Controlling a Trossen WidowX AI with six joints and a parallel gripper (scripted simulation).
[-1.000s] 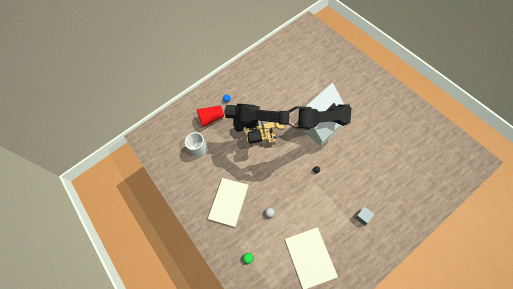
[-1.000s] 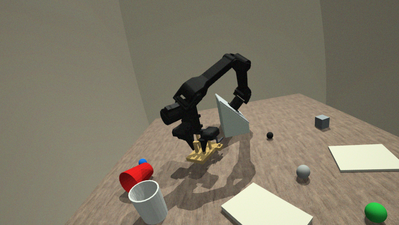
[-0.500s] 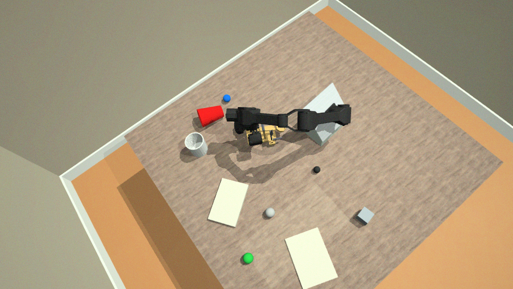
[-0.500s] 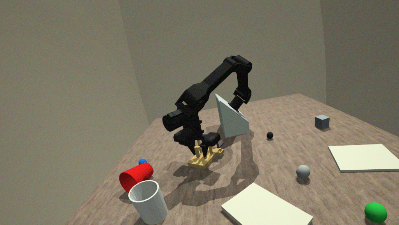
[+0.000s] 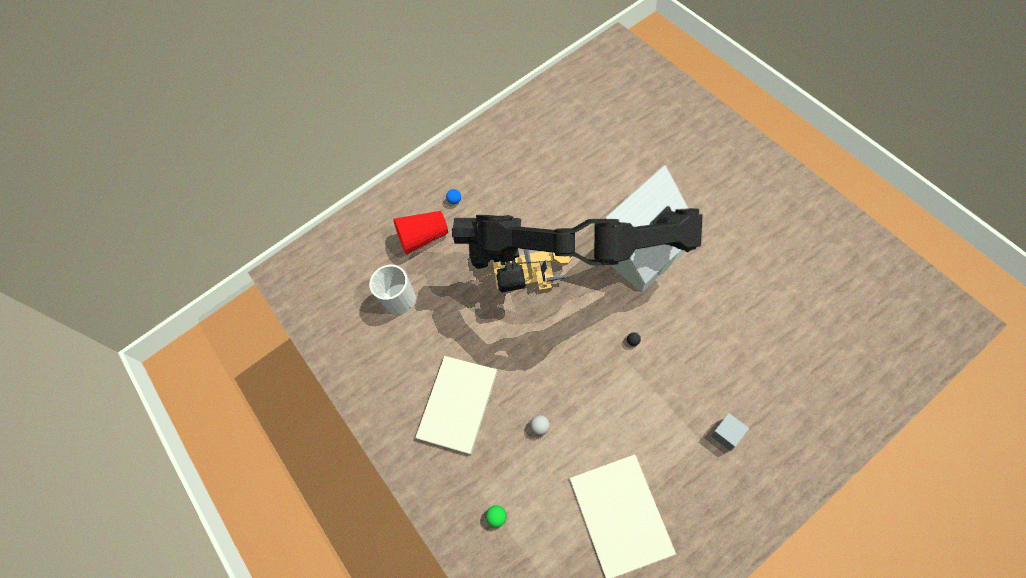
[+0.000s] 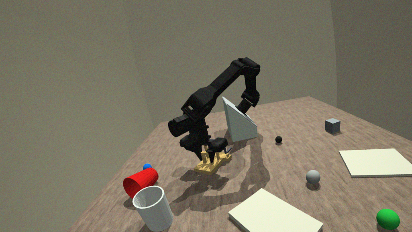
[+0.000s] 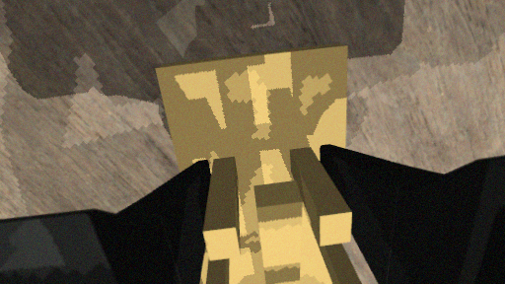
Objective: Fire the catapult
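The black ball lies 33 cm to the left of my gripper tip, 7 cm behind it and 2 cm below it. From my gripper tip the other things lie so: white mug (24 cm ahead, 16 cm to the right); then blue ball (27 cm to the right, 5 cm behind, 1 cm below); then wooden catapult (6 cm to the left, 5 cm behind, 2 cm above).
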